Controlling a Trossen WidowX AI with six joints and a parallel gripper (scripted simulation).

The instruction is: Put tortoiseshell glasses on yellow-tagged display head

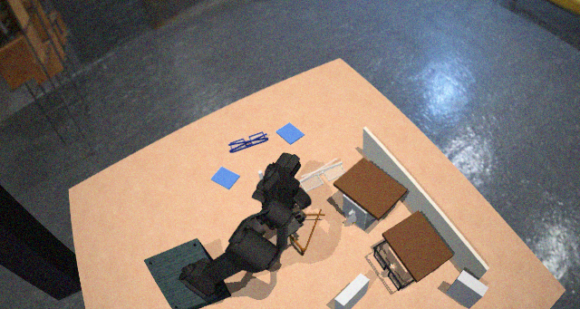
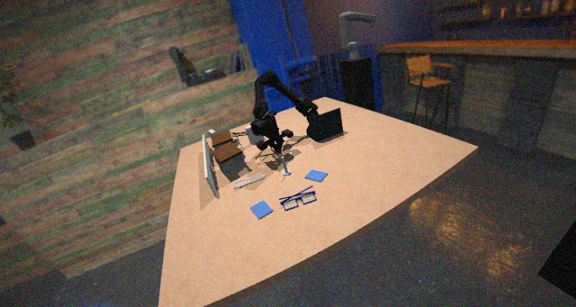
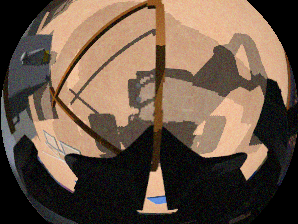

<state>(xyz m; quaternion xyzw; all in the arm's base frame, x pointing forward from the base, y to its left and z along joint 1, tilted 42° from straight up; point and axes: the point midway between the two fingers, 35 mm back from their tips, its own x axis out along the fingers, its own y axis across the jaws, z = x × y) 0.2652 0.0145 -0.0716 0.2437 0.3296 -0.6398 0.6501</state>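
My gripper tip is 3 cm short of the short grey post, 16 cm to the right of it and 1 cm below it. From my gripper tip the other things lie so: grey display head: 22 cm ahead, 8 cm to the right, 4 cm above; long upright panel: 36 cm ahead, 19 cm to the right, 4 cm above.
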